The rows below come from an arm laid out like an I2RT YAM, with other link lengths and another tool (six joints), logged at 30 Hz.
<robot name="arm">
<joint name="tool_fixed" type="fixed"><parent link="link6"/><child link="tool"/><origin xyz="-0.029 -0.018 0.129" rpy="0 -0.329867 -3.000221"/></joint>
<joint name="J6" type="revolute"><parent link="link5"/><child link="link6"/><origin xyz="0.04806 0 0.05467" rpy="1.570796 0 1.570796"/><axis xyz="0 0 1"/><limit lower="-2.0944" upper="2.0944"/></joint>
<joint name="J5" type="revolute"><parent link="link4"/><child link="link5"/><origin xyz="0.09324 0.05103 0.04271" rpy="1.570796 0 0"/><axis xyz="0 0 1"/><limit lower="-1.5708" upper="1.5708"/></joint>
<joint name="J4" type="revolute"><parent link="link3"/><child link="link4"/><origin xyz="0.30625 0.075 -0.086"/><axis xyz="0 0 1"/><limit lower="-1.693" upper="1.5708"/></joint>
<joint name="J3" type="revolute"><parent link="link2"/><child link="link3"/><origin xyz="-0.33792 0 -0.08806" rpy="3.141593 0 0"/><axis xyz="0 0 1"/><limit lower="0" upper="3.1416"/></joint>
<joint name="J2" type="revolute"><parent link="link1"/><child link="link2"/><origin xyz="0.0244 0.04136 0.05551" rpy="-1.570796 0 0"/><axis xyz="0 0 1"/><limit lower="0" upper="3.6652"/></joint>
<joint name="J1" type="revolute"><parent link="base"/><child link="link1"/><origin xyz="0 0 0.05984"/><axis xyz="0 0 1"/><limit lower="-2.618" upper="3.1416"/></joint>
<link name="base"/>
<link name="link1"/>
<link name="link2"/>
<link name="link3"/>
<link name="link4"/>
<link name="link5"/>
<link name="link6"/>
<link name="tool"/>
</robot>
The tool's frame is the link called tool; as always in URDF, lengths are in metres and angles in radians.
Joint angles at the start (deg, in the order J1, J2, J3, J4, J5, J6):
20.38, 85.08, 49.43, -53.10, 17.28, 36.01
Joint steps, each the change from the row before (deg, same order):
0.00, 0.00, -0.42, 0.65, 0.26, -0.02
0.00, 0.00, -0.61, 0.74, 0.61, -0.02
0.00, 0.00, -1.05, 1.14, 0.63, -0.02
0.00, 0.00, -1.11, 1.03, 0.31, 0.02
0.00, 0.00, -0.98, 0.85, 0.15, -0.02
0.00, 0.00, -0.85, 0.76, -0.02, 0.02
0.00, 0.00, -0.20, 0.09, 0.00, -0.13
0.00, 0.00, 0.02, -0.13, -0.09, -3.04
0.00, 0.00, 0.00, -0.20, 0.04, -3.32
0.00, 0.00, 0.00, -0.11, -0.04, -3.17
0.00, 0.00, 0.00, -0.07, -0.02, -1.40
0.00, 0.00, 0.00, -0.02, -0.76, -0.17
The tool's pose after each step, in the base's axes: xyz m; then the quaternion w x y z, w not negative. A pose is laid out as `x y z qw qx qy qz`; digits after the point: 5 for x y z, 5 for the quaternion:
0.31728 0.07042 0.06719 0.23789 0.81378 0.50649 -0.15698
0.31726 0.06846 0.06462 0.24310 0.81311 0.50509 -0.15698
0.31613 0.06603 0.05985 0.24840 0.81231 0.50369 -0.15733
0.31373 0.06414 0.05449 0.25077 0.81180 0.50297 -0.15850
0.31113 0.06271 0.04967 0.25179 0.81121 0.50298 -0.15984
0.30878 0.06188 0.04541 0.25146 0.81115 0.50302 -0.16052
0.30778 0.06159 0.04434 0.25140 0.81029 0.50412 -0.16151
0.30604 0.06290 0.04375 0.25329 0.79509 0.52605 -0.16414
0.30380 0.06371 0.04307 0.25604 0.77748 0.54938 -0.16777
0.30186 0.06476 0.04243 0.25794 0.76033 0.57129 -0.17027
0.30089 0.06517 0.04215 0.25863 0.75253 0.58087 -0.17148
0.29993 0.06736 0.04159 0.25270 0.75269 0.58376 -0.16981

